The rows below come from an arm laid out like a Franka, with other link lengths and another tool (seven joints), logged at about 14 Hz.
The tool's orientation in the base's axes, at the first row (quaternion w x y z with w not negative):
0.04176, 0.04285, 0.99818, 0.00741
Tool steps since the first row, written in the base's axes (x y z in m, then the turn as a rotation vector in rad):
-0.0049, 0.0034, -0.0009, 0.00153, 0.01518, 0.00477
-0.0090, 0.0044, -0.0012, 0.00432, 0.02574, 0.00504
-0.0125, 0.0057, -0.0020, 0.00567, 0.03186, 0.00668
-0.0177, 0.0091, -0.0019, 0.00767, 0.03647, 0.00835
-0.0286, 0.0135, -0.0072, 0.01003, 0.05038, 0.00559
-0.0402, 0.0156, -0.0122, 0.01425, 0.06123, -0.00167
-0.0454, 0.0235, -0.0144, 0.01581, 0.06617, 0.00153
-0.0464, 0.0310, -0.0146, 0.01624, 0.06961, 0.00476
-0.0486, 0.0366, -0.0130, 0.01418, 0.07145, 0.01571
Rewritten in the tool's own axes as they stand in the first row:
0.0052, 0.0030, 0.0005, -0.00061, 0.01534, -0.00445
0.0094, 0.0036, 0.0005, -0.00249, 0.02610, -0.00437
0.0131, 0.0046, 0.0010, -0.00344, 0.03234, -0.00582
0.0185, 0.0075, 0.0005, -0.00516, 0.03714, -0.00727
0.0302, 0.0109, 0.0049, -0.00608, 0.05114, -0.00416
0.0423, 0.0119, 0.0090, -0.00873, 0.06218, 0.00355
0.0483, 0.0193, 0.0108, -0.01012, 0.06729, 0.00055
0.0499, 0.0267, 0.0110, -0.01052, 0.07081, -0.00260
0.0525, 0.0321, 0.0093, -0.00922, 0.07267, -0.01366

